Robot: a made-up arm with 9 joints.
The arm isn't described. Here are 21 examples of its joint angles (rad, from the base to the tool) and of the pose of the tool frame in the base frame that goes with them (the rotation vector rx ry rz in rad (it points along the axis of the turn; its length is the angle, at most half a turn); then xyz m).
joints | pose
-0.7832 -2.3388 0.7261 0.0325 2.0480 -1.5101 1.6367 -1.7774 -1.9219 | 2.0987 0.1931 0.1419 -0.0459 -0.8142 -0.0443
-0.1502 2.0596 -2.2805 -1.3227 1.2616 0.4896 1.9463 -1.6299 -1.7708 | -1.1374 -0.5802 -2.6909 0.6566 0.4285 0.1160
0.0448 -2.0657 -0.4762 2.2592 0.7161 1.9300 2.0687 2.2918 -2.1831 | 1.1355 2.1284 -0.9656 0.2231 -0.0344 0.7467
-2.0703 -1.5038 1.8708 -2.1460 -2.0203 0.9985 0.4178 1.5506 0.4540 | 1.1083 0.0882 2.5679 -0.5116 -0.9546 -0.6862
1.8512 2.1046 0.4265 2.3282 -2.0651 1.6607 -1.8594 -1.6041 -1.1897 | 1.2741 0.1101 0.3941 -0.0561 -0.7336 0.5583
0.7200 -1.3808 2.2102 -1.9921 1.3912 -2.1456 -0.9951 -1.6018 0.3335 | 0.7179 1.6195 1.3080 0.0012 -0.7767 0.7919
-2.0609 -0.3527 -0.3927 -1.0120 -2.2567 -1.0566 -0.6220 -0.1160 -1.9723 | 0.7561 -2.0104 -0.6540 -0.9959 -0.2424 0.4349
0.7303 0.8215 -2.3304 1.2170 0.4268 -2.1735 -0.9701 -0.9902 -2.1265 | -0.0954 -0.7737 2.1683 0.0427 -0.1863 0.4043
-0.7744 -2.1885 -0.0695 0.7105 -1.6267 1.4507 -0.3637 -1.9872 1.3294 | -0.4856 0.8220 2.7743 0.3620 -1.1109 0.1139
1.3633 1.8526 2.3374 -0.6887 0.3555 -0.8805 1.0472 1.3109 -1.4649 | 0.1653 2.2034 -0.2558 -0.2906 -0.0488 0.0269
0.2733 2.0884 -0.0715 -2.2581 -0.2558 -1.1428 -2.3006 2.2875 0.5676 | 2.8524 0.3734 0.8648 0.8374 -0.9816 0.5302
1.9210 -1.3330 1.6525 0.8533 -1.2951 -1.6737 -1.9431 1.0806 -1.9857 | -2.4333 -1.3673 -1.1548 -0.2156 -0.0949 0.9221
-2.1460 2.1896 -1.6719 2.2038 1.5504 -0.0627 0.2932 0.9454 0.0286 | -2.1824 1.6964 0.0773 -0.8838 -0.2715 -0.3568
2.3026 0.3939 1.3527 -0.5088 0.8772 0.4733 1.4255 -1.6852 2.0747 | 0.9973 -0.5760 2.0121 -0.9532 -0.7323 -0.0890
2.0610 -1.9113 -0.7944 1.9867 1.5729 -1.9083 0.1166 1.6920 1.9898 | 0.3539 -2.0259 -1.1557 -0.5564 0.2406 0.3045
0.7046 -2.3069 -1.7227 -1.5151 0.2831 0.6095 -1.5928 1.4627 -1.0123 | 0.4159 -2.4533 -0.7851 0.1835 0.4210 0.9449
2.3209 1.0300 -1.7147 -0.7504 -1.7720 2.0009 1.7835 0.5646 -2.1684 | 0.9445 0.5793 -0.2960 0.0240 0.5901 0.5955
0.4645 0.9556 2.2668 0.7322 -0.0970 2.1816 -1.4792 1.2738 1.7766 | 0.4907 0.0337 -1.7752 0.5337 -0.4438 0.5264
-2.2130 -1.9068 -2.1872 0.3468 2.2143 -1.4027 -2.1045 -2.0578 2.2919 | -1.0528 0.1745 0.7933 -0.7243 0.0580 -0.4899
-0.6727 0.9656 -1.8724 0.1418 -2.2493 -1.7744 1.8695 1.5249 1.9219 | -0.4254 -0.2311 0.0098 0.5612 0.7955 -0.4367
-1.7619 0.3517 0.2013 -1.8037 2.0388 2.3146 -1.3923 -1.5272 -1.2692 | -0.8896 -1.9842 -1.7502 -0.5545 -0.2427 -0.5144
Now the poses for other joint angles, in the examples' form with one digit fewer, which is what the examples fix.
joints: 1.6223 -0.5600 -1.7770 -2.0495 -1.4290 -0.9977 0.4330 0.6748 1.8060
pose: -1.133 -2.518 1.381 0.254 0.927 -0.467
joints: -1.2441 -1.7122 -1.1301 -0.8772 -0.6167 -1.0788 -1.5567 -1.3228 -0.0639
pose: -1.829 0.344 0.021 -0.078 0.045 0.593
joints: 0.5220 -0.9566 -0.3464 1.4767 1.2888 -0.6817 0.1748 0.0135 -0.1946
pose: 1.198 -1.629 1.014 -0.025 0.023 0.438
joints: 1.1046 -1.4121 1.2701 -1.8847 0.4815 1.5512 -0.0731 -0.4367 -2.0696
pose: -0.521 -1.160 -1.603 0.042 -0.431 0.736
